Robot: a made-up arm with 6 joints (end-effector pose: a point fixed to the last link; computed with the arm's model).
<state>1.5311 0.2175 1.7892 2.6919 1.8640 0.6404</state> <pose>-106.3 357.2 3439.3 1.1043 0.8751 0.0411</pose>
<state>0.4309 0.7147 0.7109 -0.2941 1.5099 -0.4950</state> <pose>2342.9 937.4 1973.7 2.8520 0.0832 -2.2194</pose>
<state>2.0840 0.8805 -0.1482 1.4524 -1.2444 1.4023</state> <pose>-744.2 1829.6 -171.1 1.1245 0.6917 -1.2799</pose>
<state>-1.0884 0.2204 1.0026 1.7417 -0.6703 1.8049</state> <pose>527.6 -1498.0 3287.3 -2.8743 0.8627 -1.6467</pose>
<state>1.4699 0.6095 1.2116 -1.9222 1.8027 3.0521</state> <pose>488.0 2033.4 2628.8 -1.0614 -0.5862 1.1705</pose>
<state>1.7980 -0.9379 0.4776 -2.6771 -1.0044 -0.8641</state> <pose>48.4 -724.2 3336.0 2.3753 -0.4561 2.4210</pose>
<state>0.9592 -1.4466 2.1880 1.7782 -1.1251 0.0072</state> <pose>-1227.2 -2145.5 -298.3 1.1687 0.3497 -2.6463</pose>
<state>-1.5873 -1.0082 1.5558 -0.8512 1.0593 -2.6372</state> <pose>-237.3 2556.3 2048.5 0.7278 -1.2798 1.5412</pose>
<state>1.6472 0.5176 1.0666 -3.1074 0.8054 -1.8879</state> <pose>-210.9 2296.1 2634.7 -1.3044 -0.2773 3.1179</pose>
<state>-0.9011 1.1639 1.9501 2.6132 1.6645 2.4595</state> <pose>1512.7 -1732.0 2421.2 0.7935 -0.2818 -1.4581</pose>
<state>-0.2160 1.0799 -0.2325 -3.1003 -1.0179 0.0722</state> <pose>1761.7 -414.4 -596.7 0.2673 1.2649 -3.0412</pose>
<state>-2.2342 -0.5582 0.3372 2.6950 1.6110 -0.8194</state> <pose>-406.2 -690.1 2921.1 -0.8922 0.3253 0.1555</pose>
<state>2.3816 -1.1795 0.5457 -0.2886 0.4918 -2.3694</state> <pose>1069.6 -894.1 3119.7 -2.6939 -0.4756 1.7990</pose>
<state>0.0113 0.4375 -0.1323 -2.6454 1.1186 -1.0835</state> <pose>2066.9 -116.0 521.4 0.3514 0.2822 2.3668</pose>
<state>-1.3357 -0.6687 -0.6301 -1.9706 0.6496 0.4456</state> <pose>123.5 -1570.8 1693.3 1.3638 -0.0963 2.7913</pose>
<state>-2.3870 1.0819 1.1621 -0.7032 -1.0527 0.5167</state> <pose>-2065.1 -2076.0 1423.2 0.5011 -0.7843 -2.2476</pose>
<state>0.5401 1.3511 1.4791 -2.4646 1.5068 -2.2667</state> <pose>2543.8 1320.7 1167.5 -0.6105 0.3720 1.2739</pose>
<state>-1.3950 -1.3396 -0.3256 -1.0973 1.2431 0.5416</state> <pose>-327.7 27.6 2767.6 2.1436 0.3896 1.7578</pose>
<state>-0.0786 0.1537 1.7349 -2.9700 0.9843 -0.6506</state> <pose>245.7 -79.1 3676.3 -2.4121 0.7170 0.6856</pose>
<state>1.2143 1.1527 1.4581 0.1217 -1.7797 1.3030</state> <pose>946.7 2470.5 1652.3 -0.1258 0.0859 2.4809</pose>
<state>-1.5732 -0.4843 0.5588 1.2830 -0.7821 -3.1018</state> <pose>-259.1 -519.4 3412.8 2.3577 0.7622 2.8392</pose>
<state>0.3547 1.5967 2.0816 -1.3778 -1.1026 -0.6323</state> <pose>2477.4 1119.8 1807.9 1.6302 0.1161 -0.1389</pose>
